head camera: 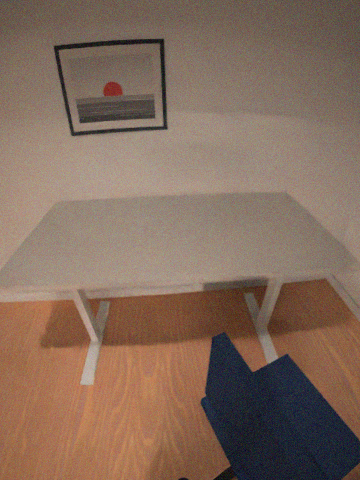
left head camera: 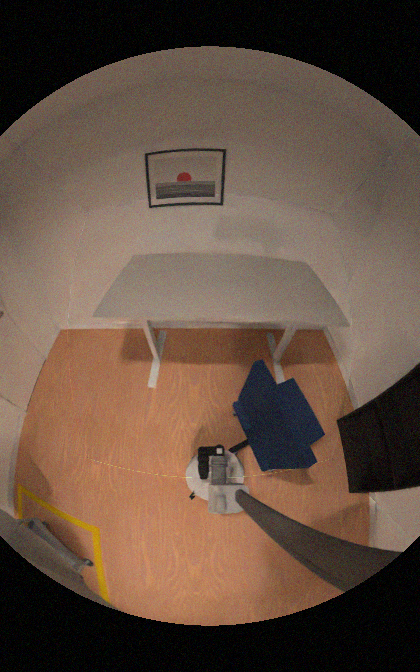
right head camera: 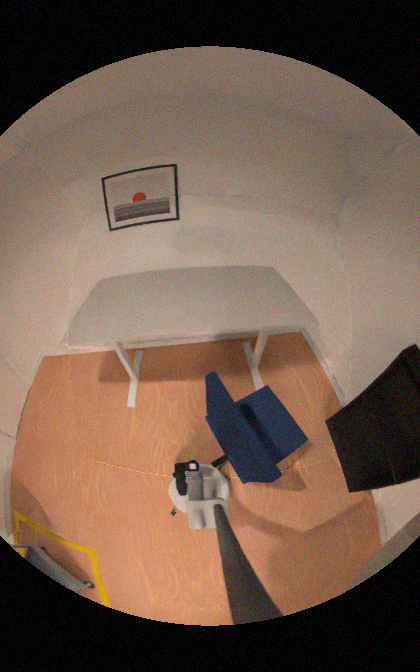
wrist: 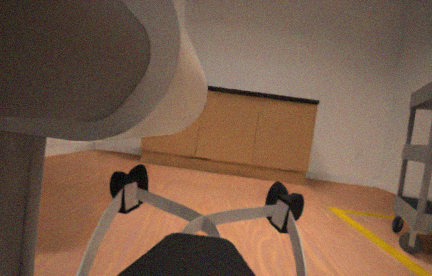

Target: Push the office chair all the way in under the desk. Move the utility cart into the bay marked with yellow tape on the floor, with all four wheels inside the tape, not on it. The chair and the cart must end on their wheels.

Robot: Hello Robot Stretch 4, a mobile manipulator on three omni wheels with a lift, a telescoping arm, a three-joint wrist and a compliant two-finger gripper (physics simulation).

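Frame: origin at the robot's base, x right, y back, z down, level; millimetres.
Seen in the pictures: gripper, between the fingertips: [wrist: 207, 188].
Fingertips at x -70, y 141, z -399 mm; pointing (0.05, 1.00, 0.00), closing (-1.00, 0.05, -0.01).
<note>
A point is followed by its place in that frame.
The dark blue office chair [head camera: 280, 420] {x 216, y -235, z -953 mm} [left head camera: 280, 425] [right head camera: 240, 435] stands upright in front of the desk [head camera: 175, 240] {x 18, y -973, z -923 mm} [left head camera: 225, 290] [right head camera: 195, 305], near its right leg and turned at an angle. It is close to my base, and its wheels are mostly hidden. The grey utility cart [left head camera: 57, 545] [right head camera: 55, 567] [wrist: 420, 153] {x -1053, y 1226, z -470 mm} stands at the yellow tape bay [left head camera: 101, 560] [right head camera: 99, 575] [wrist: 375, 240] {x -940, y 1288, z 27 mm}. Two of its wheels show inside the tape line in the wrist view; the others are cut off or hidden. My gripper [wrist: 207, 188] {x -70, y 141, z -399 mm} is open and empty, away from chair and cart.
A large dark cabinet [left head camera: 385, 440] [right head camera: 380, 430] stands to the right of the chair. A low wooden cabinet [wrist: 230, 130] {x -83, y 2609, z -453 mm} stands against a wall in the wrist view. My round base [left head camera: 197, 477] [right head camera: 177, 492] is just left of the chair. Walls bound the desk's back and right side.
</note>
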